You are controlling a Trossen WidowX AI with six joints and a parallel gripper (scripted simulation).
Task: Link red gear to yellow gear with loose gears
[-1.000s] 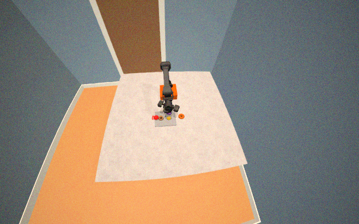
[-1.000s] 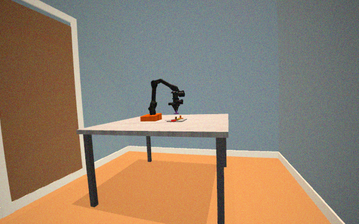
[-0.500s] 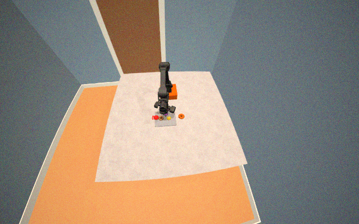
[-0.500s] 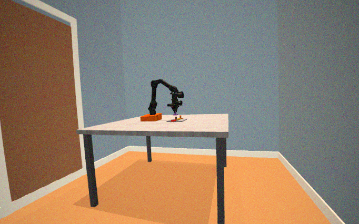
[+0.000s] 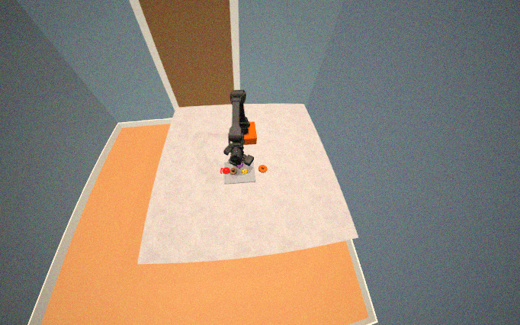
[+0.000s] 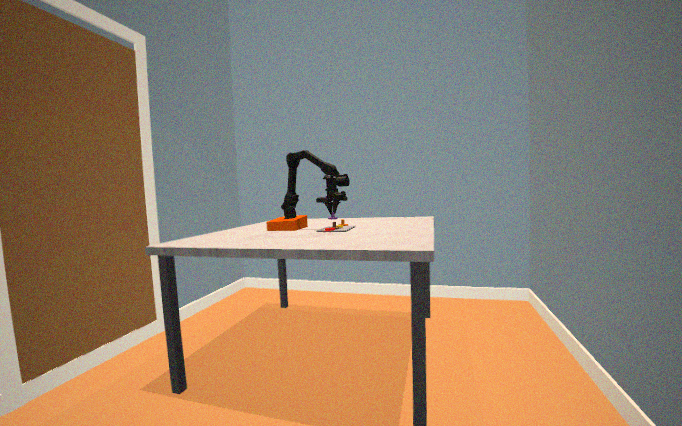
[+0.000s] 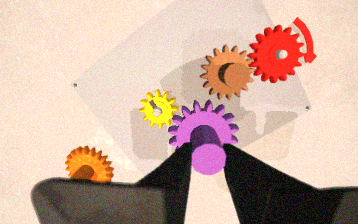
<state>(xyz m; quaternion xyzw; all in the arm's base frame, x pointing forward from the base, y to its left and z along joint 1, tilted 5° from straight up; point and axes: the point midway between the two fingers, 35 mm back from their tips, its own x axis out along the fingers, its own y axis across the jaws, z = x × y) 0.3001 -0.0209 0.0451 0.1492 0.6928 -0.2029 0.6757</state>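
Right now the purple gear is 10 mm below my gripper tip. The rest, counted from my gripper tip: yellow gear (70 mm below, 40 mm to the left, 20 mm ahead); red gear (90 mm to the right, 70 mm below, 20 mm ahead); brown gear (60 mm below, 40 mm to the right, 20 mm ahead).
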